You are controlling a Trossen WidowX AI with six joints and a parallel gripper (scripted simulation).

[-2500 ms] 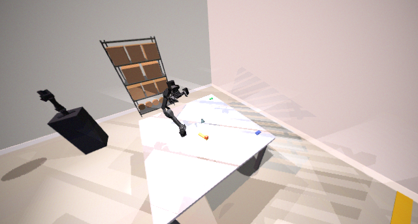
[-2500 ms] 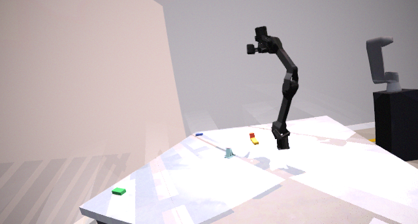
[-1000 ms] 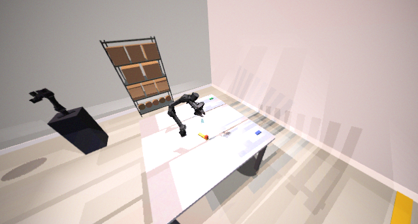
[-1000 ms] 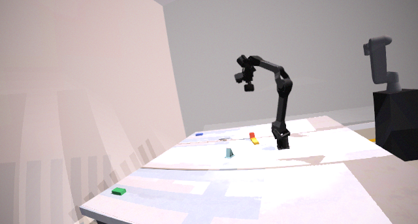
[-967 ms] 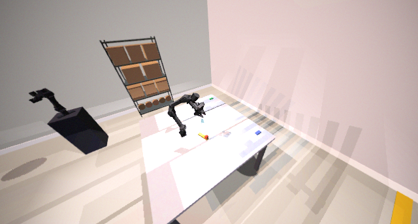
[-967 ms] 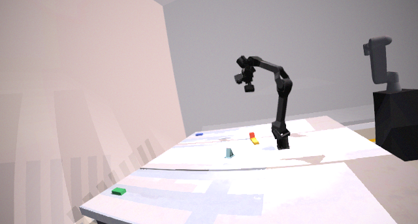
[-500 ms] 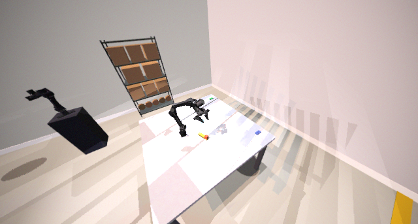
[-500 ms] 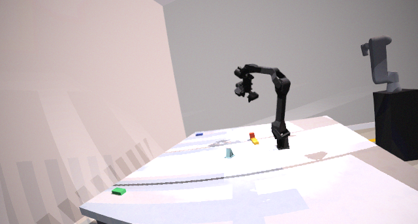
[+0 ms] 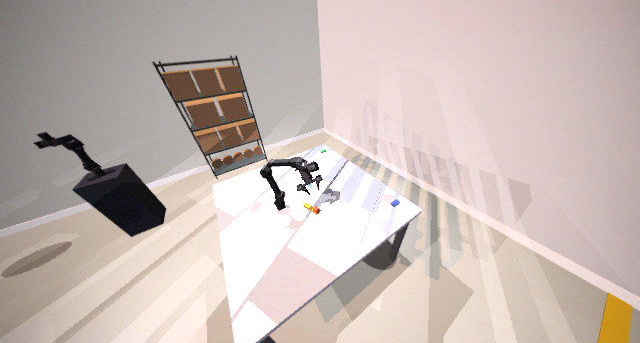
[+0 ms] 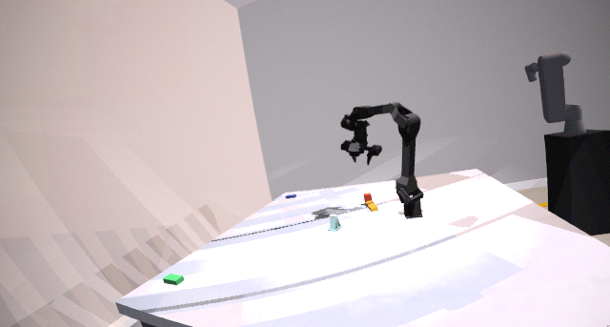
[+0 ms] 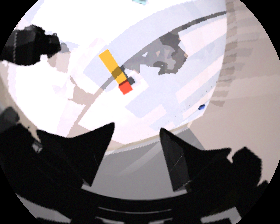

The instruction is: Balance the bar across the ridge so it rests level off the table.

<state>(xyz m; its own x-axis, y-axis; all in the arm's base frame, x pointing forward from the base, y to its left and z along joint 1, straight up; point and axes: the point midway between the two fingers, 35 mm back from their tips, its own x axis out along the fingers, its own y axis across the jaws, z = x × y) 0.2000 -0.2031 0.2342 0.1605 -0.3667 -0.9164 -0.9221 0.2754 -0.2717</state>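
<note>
The bar is 18 cm below my gripper tip, 2 cm to the left of it and 1 cm behind it. Also, from my gripper tip: blue block: 53 cm ahead, 28 cm to the right, 19 cm below; green block: 72 cm to the left, 53 cm ahead, 19 cm below.
</note>
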